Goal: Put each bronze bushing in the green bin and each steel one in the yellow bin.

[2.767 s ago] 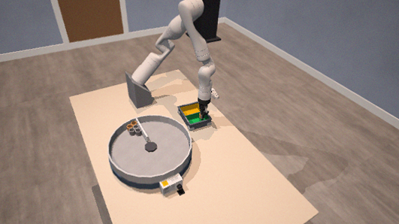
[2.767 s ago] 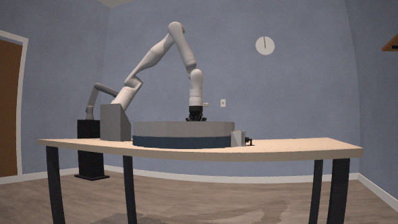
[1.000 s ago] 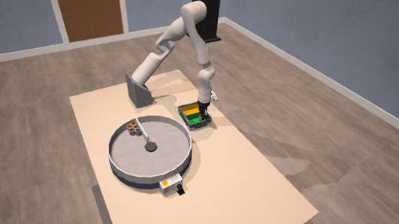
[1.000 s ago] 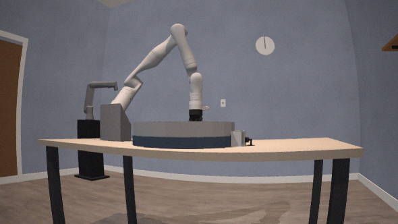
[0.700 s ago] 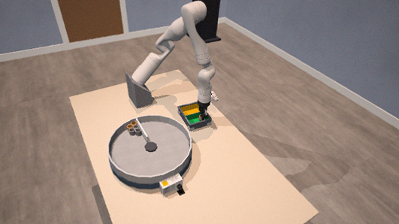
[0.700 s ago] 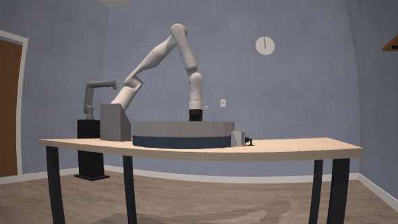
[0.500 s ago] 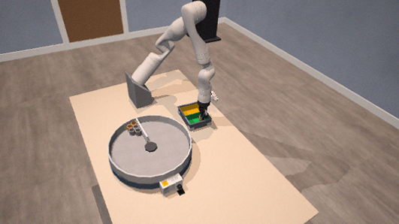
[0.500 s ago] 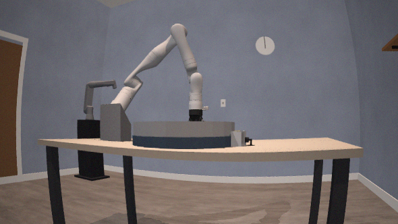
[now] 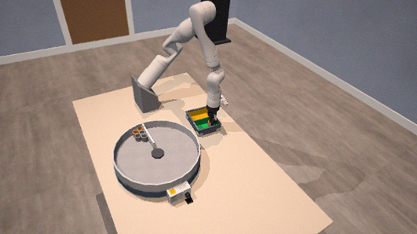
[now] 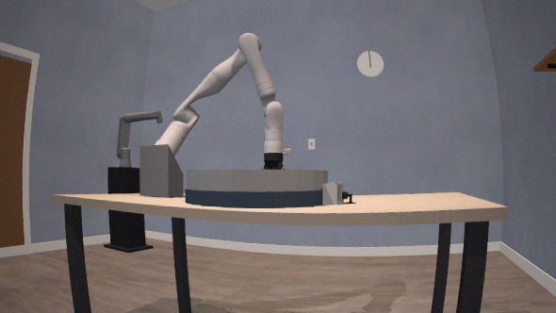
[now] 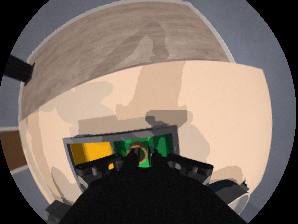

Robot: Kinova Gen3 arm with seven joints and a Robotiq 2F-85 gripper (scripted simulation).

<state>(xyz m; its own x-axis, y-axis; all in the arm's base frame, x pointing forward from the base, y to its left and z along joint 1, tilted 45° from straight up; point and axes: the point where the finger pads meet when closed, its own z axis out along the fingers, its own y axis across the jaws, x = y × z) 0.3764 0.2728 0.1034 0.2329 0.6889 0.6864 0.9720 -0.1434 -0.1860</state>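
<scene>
My hand is 5 cm past the bin, 3 cm to the left of it and 1 cm above it. Round my hand: grey turntable: 10 cm ahead, 37 cm to the right, 2 cm above.
</scene>
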